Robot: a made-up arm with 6 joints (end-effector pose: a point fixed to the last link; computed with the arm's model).
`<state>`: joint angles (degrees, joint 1 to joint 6).
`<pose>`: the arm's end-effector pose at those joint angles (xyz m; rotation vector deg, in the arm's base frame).
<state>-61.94 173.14 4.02 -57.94 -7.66 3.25</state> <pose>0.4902 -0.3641 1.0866 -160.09 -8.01 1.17</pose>
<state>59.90 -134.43 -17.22 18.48 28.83 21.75</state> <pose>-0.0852 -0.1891 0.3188 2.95 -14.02 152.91</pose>
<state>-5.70 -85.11 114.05 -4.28 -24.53 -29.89</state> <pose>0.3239 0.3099 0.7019 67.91 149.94 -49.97</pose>
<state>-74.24 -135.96 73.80 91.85 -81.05 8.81</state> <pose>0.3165 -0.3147 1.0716 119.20 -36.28 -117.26</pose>
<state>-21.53 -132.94 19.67 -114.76 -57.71 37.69</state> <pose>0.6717 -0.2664 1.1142 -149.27 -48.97 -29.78</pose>
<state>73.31 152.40 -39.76 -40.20 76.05 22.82</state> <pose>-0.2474 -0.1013 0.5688 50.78 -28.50 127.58</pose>
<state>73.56 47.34 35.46 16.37 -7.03 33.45</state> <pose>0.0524 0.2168 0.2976 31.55 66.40 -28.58</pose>
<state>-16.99 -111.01 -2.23 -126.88 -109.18 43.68</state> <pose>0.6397 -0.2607 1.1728 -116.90 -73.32 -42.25</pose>
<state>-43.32 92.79 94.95 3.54 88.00 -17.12</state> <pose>0.3738 -0.2509 1.1423 -75.51 -74.16 -110.25</pose>
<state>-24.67 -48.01 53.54 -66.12 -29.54 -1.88</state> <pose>0.3447 0.2967 1.0099 77.50 97.80 29.75</pose>
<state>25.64 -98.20 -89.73 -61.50 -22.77 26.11</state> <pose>0.4014 -0.2688 1.0404 106.93 -62.24 -31.10</pose>
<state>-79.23 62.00 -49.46 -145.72 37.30 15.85</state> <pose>0.3493 -0.1386 0.8506 134.62 43.88 -79.88</pose>
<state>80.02 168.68 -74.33 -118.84 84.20 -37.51</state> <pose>-0.1016 -0.1536 0.5264 50.92 -131.28 103.85</pose>
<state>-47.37 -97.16 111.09 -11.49 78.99 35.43</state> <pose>0.1690 0.0809 0.6392 -27.66 65.32 -1.57</pose>
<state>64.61 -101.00 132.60 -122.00 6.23 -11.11</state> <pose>0.3616 0.0186 0.5264 -77.74 -34.63 -25.97</pose>
